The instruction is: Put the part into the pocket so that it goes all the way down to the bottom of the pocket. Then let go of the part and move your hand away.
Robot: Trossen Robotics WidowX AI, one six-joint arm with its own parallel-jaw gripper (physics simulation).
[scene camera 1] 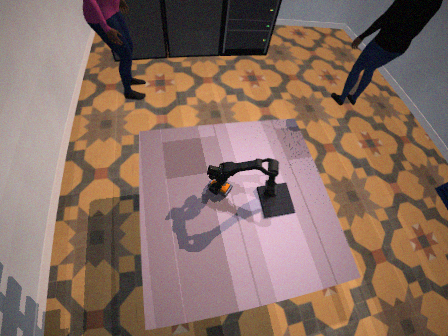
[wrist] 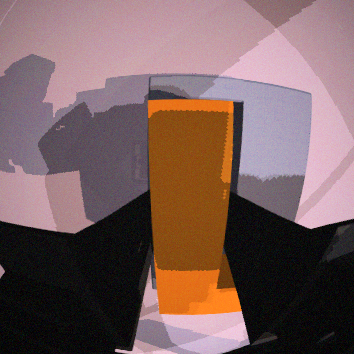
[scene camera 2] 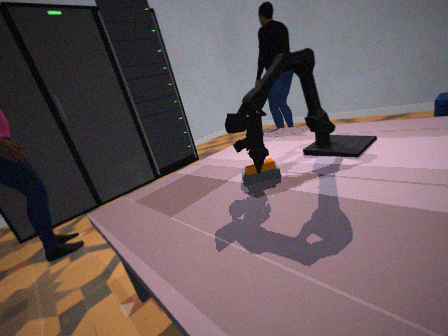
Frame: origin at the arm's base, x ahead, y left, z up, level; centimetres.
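Seen in the pictures: gripper, fingertip midpoint: point(scene camera 1: 217, 186) point(wrist: 186, 195) point(scene camera 2: 258, 171); arm's base at its link origin: point(scene camera 1: 268, 192) point(scene camera 2: 322, 145).
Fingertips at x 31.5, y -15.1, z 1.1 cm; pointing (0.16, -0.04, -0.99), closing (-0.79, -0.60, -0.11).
Note:
Pixels of each thing's top centre, then the offset from my fingertips to it. Level surfaces: height alone.
- orange part at its top centre: point(wrist: 221, 244) point(scene camera 2: 258, 162) point(scene camera 1: 220, 183) dz +3.0, dx -1.9, dy -0.2 cm
- grey block with the pocket, top centre: point(wrist: 228, 211) point(scene camera 2: 259, 168) point(scene camera 1: 220, 184) dz +0.2, dx -2.3, dy -0.8 cm
- pink table at its surface level: dz -3.5 cm
The orange part point(scene camera 1: 225, 187) point(scene camera 2: 268, 165) point(wrist: 187, 150) is an upright block. My gripper point(scene camera 1: 215, 189) point(scene camera 2: 258, 170) point(wrist: 186, 195) is shut on it, with a black finger on each side. The grey block with the pocket point(scene camera 2: 266, 177) point(wrist: 277, 135) stands on the table under the part. In the scene camera 2 view the part sticks up above the block's top. In the wrist view the part covers the block's left side, and a dark strip of the pocket shows along the part's right side. The pocket's bottom is hidden, and how deep the part sits cannot be told.
The arm's black base plate point(scene camera 1: 278, 202) point(scene camera 2: 345, 146) stands on the pink table point(scene camera 1: 190, 295) point(scene camera 2: 390, 260). The arm's shadow falls across the table. Two people point(scene camera 1: 117, 45) point(scene camera 1: 380, 50) stand on the floor beyond it, near dark server cabinets point(scene camera 1: 195, 27) point(scene camera 2: 60, 90).

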